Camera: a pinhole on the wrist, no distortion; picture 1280 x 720 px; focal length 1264.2 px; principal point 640.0 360.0 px. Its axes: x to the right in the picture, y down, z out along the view. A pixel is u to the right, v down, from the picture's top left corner.
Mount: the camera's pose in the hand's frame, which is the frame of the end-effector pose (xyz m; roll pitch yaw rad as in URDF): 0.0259 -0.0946 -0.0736 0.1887 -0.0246 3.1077
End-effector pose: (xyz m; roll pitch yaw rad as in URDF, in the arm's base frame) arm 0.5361 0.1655 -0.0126 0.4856 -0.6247 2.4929
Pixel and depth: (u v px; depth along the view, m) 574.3 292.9 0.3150
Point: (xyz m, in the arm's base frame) 0.6698 0.2223 0.1770
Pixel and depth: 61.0 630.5 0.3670
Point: 0.6459 0.3772 0.2781
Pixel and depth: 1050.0 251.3 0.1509
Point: 0.6151 0.2063 0.0098
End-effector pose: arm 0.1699 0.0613 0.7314 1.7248 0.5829 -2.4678
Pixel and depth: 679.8 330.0 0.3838
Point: -0.0060 0.2999 0.6673
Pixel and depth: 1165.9 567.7 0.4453
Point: 0.0961 0.4702 0.7002
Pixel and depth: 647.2 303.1 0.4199
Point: -0.0400 0.3181 0.6702
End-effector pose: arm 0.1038 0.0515 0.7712 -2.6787 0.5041 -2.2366
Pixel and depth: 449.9 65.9 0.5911
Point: 0.2416 0.0948 0.2722
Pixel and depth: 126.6 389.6 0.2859
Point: 0.1790 -0.0763 0.5577
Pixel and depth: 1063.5 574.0 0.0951
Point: 0.1725 -0.0107 0.7902
